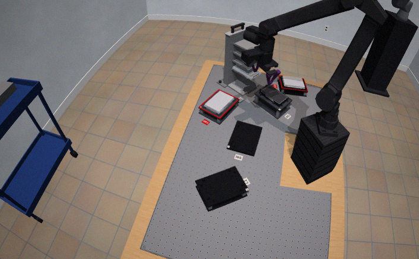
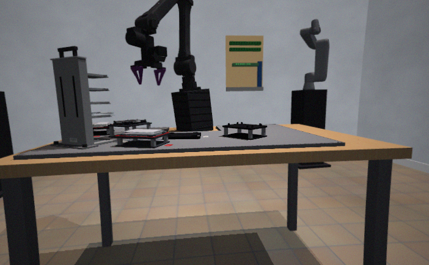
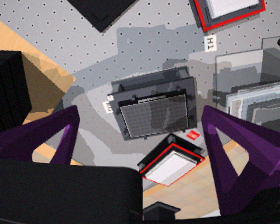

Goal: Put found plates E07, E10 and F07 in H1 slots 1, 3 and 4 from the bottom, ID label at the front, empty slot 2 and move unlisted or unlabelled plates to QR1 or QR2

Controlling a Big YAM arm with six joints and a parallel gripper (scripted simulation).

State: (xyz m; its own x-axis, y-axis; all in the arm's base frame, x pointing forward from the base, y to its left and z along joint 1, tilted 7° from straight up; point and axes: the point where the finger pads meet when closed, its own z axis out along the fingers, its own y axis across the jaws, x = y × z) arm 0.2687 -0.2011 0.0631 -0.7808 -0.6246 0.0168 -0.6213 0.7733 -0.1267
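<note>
Right now my hand is 80 mm past the dark plate, 100 mm to the left of it and 180 mm above it. Round my hand: H1 deck label 80 mm ahead, 110 mm to the right, 250 mm below; then regrip nest 80 mm behind, 100 mm to the right, 190 mm below; then red-rimmed quarantine nest 180 mm ahead, 20 mm to the right, 210 mm below.
</note>
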